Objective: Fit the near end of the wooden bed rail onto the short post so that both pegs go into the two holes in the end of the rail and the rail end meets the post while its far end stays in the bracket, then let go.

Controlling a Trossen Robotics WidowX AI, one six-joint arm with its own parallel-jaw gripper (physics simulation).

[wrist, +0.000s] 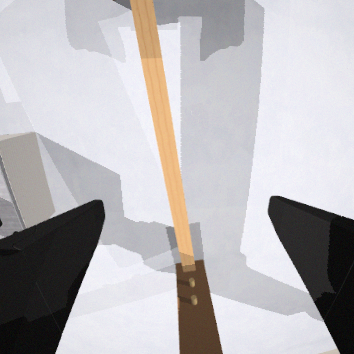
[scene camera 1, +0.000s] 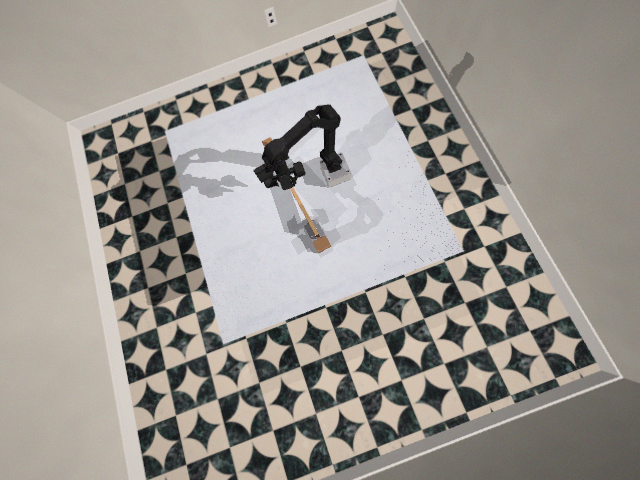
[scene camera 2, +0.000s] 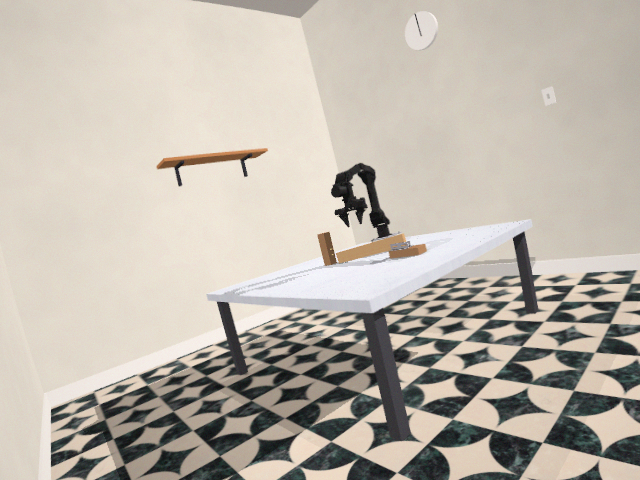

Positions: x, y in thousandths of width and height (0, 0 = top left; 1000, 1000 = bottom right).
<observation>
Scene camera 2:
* wooden bed rail: 599, 511
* short post: 509, 503
</observation>
